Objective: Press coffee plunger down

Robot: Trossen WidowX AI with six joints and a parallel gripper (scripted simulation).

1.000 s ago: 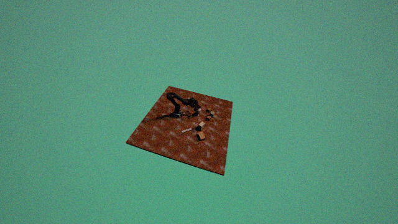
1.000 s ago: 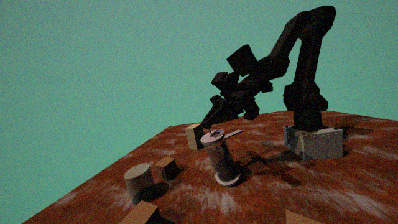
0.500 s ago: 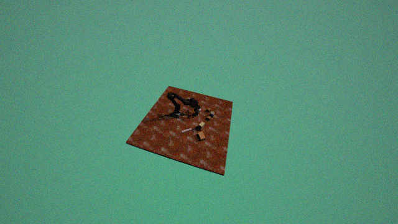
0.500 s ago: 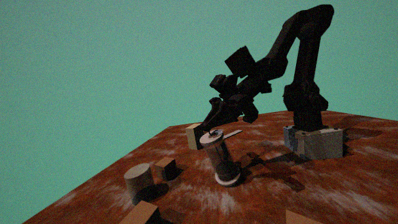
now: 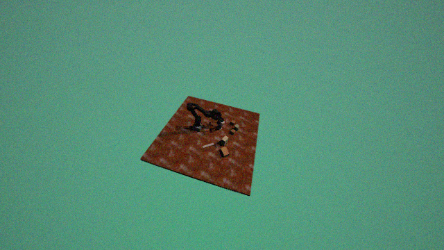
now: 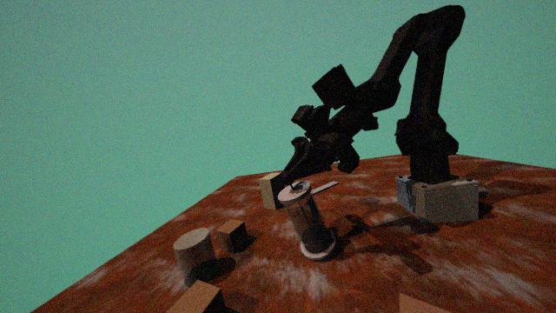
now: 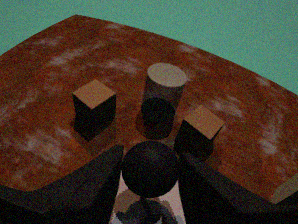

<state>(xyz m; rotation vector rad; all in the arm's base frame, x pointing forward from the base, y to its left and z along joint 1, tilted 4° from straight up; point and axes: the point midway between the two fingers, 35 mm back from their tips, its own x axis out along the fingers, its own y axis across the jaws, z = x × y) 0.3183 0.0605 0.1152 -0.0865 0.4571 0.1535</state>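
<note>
The coffee press lies 80 mm below my gripper tip, 30 mm behind it and 20 mm to the right of it.
</note>
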